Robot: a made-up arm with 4 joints.
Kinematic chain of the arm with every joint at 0, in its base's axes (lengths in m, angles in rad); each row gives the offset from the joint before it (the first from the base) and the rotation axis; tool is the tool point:
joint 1: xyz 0 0 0.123 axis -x
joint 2: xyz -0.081 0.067 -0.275 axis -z
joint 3: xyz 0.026 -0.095 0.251 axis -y
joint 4: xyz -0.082 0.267 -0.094 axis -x
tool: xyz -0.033 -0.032 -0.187
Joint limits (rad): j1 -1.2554..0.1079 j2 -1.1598..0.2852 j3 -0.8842..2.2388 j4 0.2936..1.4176
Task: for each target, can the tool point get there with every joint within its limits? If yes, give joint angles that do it. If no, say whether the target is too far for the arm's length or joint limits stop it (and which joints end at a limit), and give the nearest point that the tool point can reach.
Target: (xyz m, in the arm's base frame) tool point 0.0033 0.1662 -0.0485
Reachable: yes | joints -0.2443 -0.6198 1.0056 1.0477
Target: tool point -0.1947 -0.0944 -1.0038
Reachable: no: too far | nearest point -0.1617 0.0661 -0.1963 | short by 0.824 m
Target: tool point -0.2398 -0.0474 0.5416
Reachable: no: joint limits stop it (at a limit: joint 1, joint 2, joint 3, joint 4) | nearest point -0.0394 0.0715 0.5002 | short by 0.237 m
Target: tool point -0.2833 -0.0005 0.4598
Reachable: no: joint limits stop it (at a limit: joint 1, joint 2, joint 3, joint 4) | nearest point -0.2972 0.1658 0.3017 | short by 0.230 m
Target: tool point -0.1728 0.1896 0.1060
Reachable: yes | joints -1.1307 0.0593 -0.0164 1.0644
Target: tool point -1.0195 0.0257 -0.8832
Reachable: no: too far | nearest point -0.2664 0.0539 -0.1242 | short by 1.070 m
